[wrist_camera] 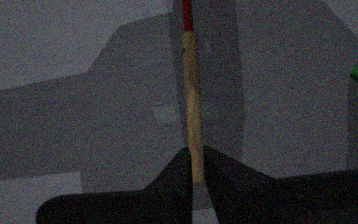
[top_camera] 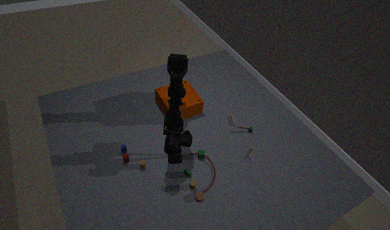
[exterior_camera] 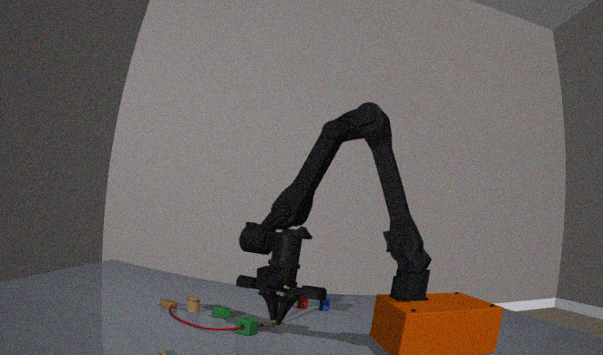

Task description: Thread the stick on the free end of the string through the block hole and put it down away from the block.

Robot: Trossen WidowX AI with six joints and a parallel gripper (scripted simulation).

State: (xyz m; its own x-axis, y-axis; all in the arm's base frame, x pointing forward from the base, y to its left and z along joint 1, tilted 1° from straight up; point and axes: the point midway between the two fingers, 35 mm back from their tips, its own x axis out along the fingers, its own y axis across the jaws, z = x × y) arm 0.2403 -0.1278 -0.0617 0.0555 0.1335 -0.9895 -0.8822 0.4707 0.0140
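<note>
Right now the thin wooden stick is 20 mm ahead of my gripper tip, 40 mm to the left of it and 10 mm above it. The rest, counted from my gripper tip: blue piece 140 mm behind, 210 mm to the right, 20 mm above; then round wooden button 240 mm ahead, 20 mm to the right, 10 mm above; then red piece 90 mm behind, 220 mm to the right, 20 mm above.
</note>
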